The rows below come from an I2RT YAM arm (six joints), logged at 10 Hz.
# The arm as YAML. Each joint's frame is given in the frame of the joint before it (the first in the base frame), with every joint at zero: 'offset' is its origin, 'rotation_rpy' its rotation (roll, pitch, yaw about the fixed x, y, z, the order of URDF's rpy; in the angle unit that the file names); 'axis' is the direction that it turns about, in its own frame. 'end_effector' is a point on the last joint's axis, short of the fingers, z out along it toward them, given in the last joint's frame.
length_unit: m
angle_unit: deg
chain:
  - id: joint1
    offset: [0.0, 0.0, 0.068]
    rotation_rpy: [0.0, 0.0, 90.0]
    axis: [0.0, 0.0, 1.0]
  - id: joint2
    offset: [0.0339, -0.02, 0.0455]
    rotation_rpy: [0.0, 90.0, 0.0]
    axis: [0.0, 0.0, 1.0]
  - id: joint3
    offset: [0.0, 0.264, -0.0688]
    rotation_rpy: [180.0, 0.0, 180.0]
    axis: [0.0, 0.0, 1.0]
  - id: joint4
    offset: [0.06, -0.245, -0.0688]
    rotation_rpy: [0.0, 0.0, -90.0]
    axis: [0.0, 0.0, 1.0]
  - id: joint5
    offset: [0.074, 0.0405, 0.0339]
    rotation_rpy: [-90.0, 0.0, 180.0]
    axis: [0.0, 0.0, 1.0]
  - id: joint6
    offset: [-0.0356, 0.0, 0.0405]
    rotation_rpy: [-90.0, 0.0, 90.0]
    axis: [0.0, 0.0, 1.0]
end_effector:
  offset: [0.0, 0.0, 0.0]
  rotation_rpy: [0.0, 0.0, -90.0]
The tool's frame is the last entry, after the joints.
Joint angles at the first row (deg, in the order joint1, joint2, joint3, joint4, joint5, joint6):
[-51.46 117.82 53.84 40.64 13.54 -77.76]
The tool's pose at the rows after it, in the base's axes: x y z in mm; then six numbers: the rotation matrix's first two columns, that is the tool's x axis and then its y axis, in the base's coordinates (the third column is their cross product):
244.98 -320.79 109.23 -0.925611 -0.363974 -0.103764 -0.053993 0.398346 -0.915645
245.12 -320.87 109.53 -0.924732 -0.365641 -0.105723 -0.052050 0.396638 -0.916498
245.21 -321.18 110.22 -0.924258 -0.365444 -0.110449 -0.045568 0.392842 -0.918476
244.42 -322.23 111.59 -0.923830 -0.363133 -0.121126 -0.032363 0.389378 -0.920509
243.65 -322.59 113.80 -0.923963 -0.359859 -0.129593 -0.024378 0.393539 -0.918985
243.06 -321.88 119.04 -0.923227 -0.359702 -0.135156 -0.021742 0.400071 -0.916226
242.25 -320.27 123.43 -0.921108 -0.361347 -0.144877 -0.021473 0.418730 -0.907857
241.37 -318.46 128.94 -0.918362 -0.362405 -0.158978 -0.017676 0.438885 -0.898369
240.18 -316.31 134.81 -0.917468 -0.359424 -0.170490 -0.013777 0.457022 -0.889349
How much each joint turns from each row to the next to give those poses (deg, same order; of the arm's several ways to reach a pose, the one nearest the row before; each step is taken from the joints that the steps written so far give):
[0.00 0.00 -0.19 0.00 -0.15 -0.02]
[0.00 0.00 0.00 0.18 -0.11 0.02]
[-0.02 0.00 0.00 0.39 -0.05 0.16]
[-0.20 -0.09 0.00 0.46 -0.19 0.41]
[-0.13 -0.44 0.04 -0.52 -0.15 0.48]
[-0.02 -1.13 0.04 -1.47 -0.22 0.35]
[0.00 -1.25 0.00 -2.23 -0.59 0.68]
[0.00 -1.44 0.05 -2.45 -0.70 0.90]
[0.02 -1.53 0.00 -2.44 -0.40 0.85]

